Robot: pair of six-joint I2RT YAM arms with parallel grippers.
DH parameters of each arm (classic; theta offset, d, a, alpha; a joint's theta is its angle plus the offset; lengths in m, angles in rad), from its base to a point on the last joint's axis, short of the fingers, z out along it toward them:
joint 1: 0 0.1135 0.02 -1.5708
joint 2: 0 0 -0.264 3.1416
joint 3: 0.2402 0 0.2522 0
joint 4: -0.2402 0 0.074 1.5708
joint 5: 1.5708 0 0 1.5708
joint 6: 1.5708 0.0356 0 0
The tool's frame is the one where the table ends.
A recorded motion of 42 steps. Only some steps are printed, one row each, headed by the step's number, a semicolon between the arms.
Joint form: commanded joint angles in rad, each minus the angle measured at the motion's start. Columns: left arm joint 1, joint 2, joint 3, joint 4, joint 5, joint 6; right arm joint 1, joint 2, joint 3, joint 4, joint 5, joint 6.
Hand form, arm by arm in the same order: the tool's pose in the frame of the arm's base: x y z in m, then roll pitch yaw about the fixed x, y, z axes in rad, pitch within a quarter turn. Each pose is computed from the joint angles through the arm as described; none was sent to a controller.
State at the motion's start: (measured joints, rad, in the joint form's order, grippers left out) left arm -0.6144 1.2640 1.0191 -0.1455 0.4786 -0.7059; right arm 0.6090 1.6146 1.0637 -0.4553 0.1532 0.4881
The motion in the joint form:
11: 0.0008 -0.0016 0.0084 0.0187 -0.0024 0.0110; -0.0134 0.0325 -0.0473 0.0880 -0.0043 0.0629
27: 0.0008 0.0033 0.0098 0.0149 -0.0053 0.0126; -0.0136 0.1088 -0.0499 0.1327 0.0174 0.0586
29: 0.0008 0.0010 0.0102 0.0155 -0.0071 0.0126; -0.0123 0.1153 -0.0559 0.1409 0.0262 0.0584
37: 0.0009 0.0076 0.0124 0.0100 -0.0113 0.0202; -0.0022 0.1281 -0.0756 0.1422 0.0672 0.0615
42: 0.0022 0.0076 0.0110 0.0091 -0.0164 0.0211; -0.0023 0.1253 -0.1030 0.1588 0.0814 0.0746
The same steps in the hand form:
11: 0.2284 -0.1808 0.3290 -1.9809 0.6618 -2.9494; 0.2782 0.1822 0.1890 2.9311 0.5551 3.0821
27: 0.2293 -0.1813 0.3278 -1.9889 0.6590 -2.9522; 0.2857 0.1862 0.1667 2.9751 0.5398 3.0969
29: 0.2290 -0.1810 0.3286 -1.9865 0.6617 -2.9490; 0.2855 0.1863 0.1634 2.9853 0.5409 3.0991
37: 0.2302 -0.1817 0.3270 -1.9993 0.6629 -2.9553; 0.2814 0.1859 0.1543 3.0384 0.5366 3.1135
42: 0.2305 -0.1812 0.3264 -2.0033 0.6634 -2.9521; 0.2779 0.1828 0.1487 3.0479 0.5363 3.1003

